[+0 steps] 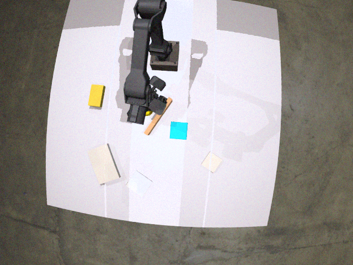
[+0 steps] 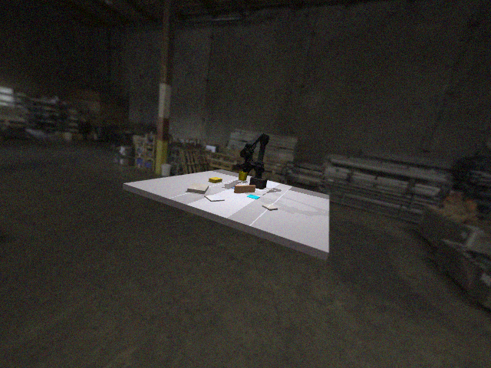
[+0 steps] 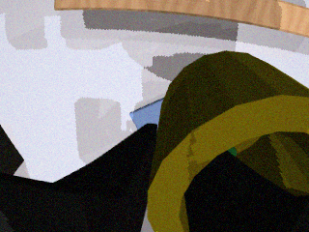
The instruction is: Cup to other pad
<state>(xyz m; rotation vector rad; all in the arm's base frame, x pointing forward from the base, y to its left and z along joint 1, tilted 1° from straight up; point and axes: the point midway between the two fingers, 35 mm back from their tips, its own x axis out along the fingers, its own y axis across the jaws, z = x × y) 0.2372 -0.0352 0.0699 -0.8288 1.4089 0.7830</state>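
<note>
My gripper tip is now 130 mm to the right of the cyan pad, 130 mm above it and 110 mm short of it. From my gripper tip the other things lie so: wooden bar 100 mm below, 50 mm ahead, 30 mm to the left; yellow cup 20 mm to the right, 20 mm ahead; blue pad 130 mm below, 60 mm to the right, 10 mm behind.
</note>
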